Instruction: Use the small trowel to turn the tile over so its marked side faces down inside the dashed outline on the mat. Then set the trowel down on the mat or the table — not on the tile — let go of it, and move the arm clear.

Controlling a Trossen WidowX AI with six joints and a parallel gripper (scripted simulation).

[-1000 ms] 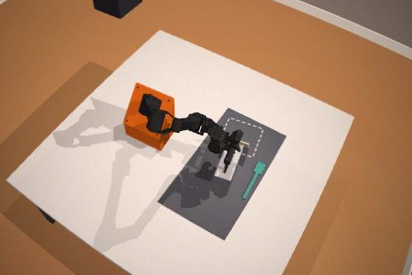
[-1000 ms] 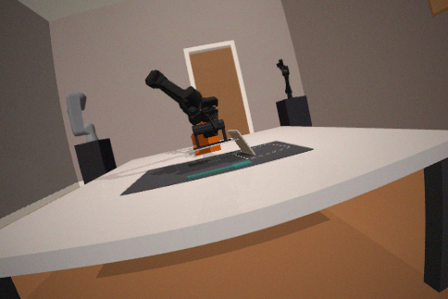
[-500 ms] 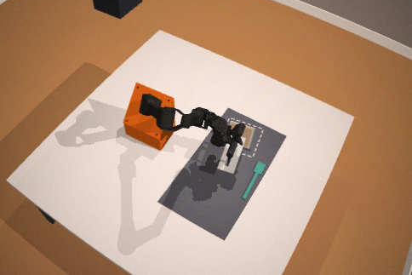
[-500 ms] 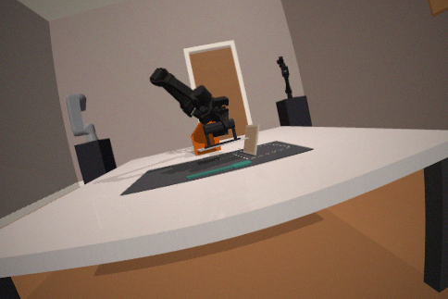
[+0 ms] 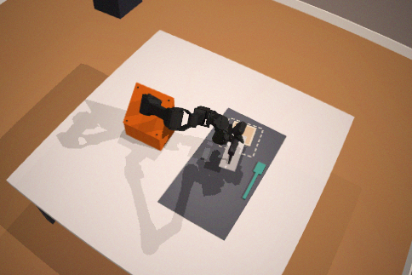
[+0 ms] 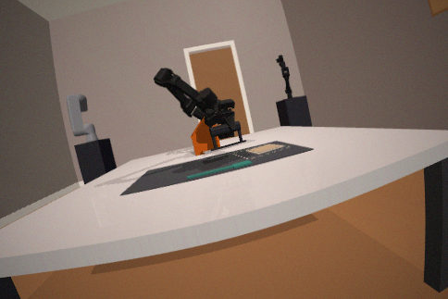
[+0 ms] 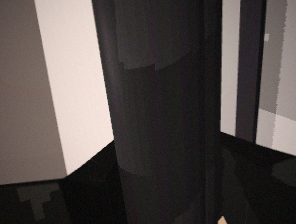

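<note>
The grey mat lies 20 mm behind my gripper tip, 90 mm to the right of it and 120 mm below it. The rest, counted from my gripper tip: cream tile (50 mm behind, 120 mm to the left, 100 mm below); teal trowel (120 mm ahead, 70 mm to the right, 90 mm below).
</note>
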